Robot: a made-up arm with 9 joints. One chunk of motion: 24 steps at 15 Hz.
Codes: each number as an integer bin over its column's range. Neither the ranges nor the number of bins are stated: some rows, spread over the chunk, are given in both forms.
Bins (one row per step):
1: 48 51 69 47 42 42 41 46 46
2: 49 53 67 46 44 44 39 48 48
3: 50 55 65 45 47 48 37 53 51
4: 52 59 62 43 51 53 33 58 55
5: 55 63 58 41 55 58 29 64 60
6: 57 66 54 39 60 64 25 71 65
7: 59 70 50 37 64 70 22 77 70
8: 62 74 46 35 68 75 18 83 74
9: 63 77 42 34 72 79 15 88 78
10: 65 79 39 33 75 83 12 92 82
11: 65 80 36 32 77 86 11 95 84
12: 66 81 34 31 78 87 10 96 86
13: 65 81 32 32 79 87 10 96 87
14: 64 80 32 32 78 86 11 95 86
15: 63 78 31 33 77 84 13 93 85
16: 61 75 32 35 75 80 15 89 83
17: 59 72 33 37 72 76 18 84 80
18: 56 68 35 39 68 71 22 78 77
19: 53 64 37 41 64 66 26 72 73
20: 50 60 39 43 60 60 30 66 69
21: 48 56 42 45 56 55 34 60 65
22: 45 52 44 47 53 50 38 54 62
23: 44 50 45 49 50 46 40 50 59
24: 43 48 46 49 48 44 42 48 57
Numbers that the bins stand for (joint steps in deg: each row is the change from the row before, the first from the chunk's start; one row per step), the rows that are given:
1: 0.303 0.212 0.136 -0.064 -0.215 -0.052 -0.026 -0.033 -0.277
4: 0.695 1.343 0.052 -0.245 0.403 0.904 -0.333 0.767 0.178
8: 1.675 3.465 -0.142 -0.609 1.571 2.815 -0.909 2.433 1.137
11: 1.969 4.313 -0.264 -0.745 2.189 3.771 -1.178 3.233 1.642
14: 1.871 4.313 -0.312 -0.745 2.258 3.771 -1.178 3.233 1.743
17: 1.381 3.182 -0.300 -0.518 1.845 2.902 -0.909 2.500 1.440
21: 0.303 0.919 -0.191 -0.155 0.746 1.078 -0.295 0.900 0.683
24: -0.187 -0.212 -0.142 0.027 0.197 0.122 0.012 0.100 0.279
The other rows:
2: 0.401 0.495 0.112 -0.109 -0.078 0.122 -0.103 0.100 -0.176
3: 0.499 0.778 0.088 -0.155 0.128 0.470 -0.180 0.433 -0.024
5: 0.989 1.909 0.003 -0.336 0.678 1.338 -0.487 1.167 0.430
6: 1.185 2.333 -0.045 -0.427 1.021 1.860 -0.640 1.633 0.683
7: 1.381 2.899 -0.094 -0.518 1.296 2.381 -0.756 2.033 0.935
9: 1.773 3.889 -0.191 -0.655 1.845 3.163 -1.024 2.767 1.339
10: 1.969 4.172 -0.227 -0.700 2.052 3.510 -1.139 3.033 1.541
12: 2.067 4.455 -0.288 -0.791 2.258 3.858 -1.216 3.300 1.743
13: 1.969 4.455 -0.312 -0.745 2.326 3.858 -1.216 3.300 1.794
15: 1.773 4.030 -0.324 -0.700 2.189 3.597 -1.101 3.100 1.693
16: 1.577 3.606 -0.312 -0.609 2.052 3.249 -1.024 2.833 1.592
18: 1.087 2.616 -0.276 -0.427 1.571 2.468 -0.756 2.100 1.289
19: 0.793 2.051 -0.252 -0.336 1.296 2.033 -0.602 1.700 1.087
20: 0.499 1.485 -0.227 -0.245 1.021 1.512 -0.448 1.300 0.885
22: 0.009 0.354 -0.167 -0.064 0.540 0.643 -0.141 0.500 0.531
23: -0.089 0.071 -0.155 0.027 0.334 0.296 -0.065 0.233 0.380

